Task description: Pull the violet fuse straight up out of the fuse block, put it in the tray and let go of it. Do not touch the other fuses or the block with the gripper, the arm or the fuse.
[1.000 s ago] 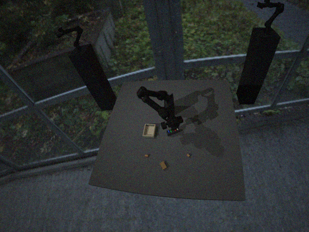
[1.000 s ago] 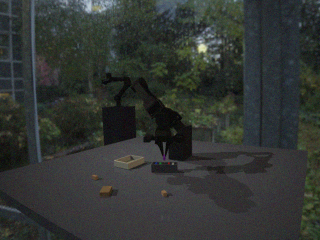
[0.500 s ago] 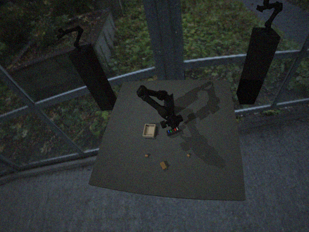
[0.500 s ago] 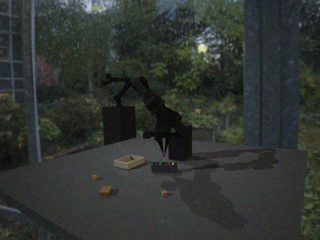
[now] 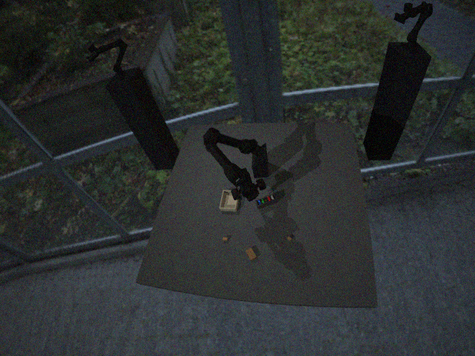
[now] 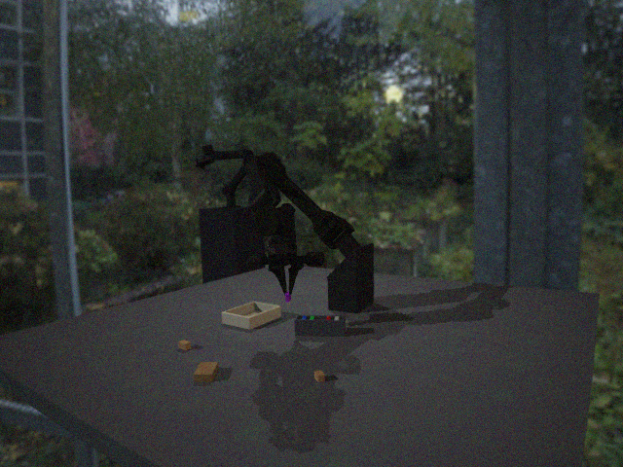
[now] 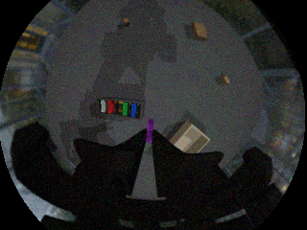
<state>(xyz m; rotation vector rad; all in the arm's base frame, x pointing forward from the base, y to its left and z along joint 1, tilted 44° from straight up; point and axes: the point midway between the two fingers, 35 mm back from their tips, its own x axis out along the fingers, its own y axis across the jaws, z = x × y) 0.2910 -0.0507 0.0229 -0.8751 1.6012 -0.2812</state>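
The beige tray is 140 mm to the right of my gripper tip, 90 mm below it and 30 mm behind it.
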